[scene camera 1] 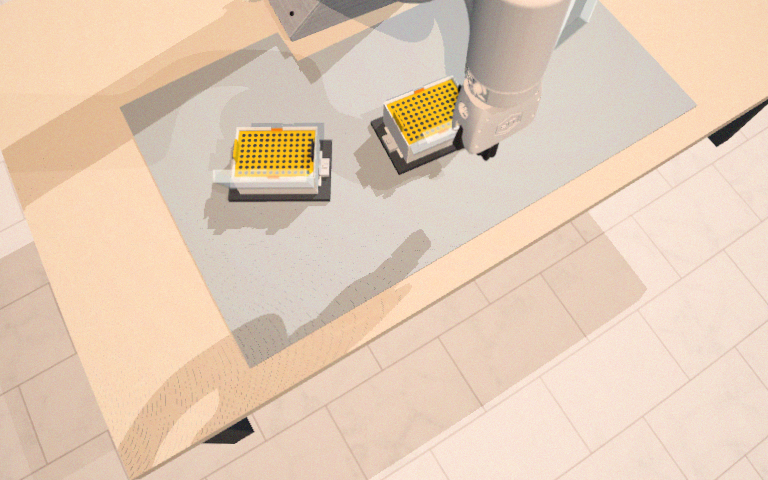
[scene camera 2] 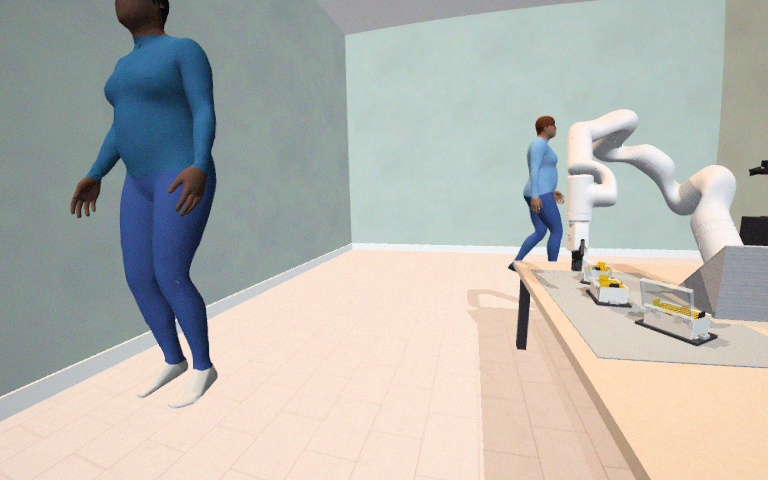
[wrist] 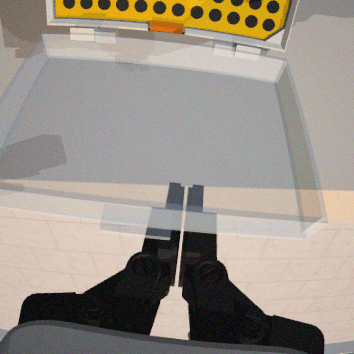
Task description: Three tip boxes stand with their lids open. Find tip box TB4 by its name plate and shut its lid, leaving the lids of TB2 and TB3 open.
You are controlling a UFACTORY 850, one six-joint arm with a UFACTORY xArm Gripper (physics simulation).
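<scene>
My gripper is shut and empty. In the wrist view its fingertips show through the outer part of an open clear lid, so they are on its far side; touch cannot be told. This lid is hinged to a box with a yellow perforated rack, which looks like the middle box. The left box has its clear lid open and upright. The third box is hidden behind the arm in scene camera 1. The name plates are unreadable.
The boxes stand on dark bases on a grey mat on a wooden table. The arm's grey pedestal stands behind them. Two people are in the room beyond the table.
</scene>
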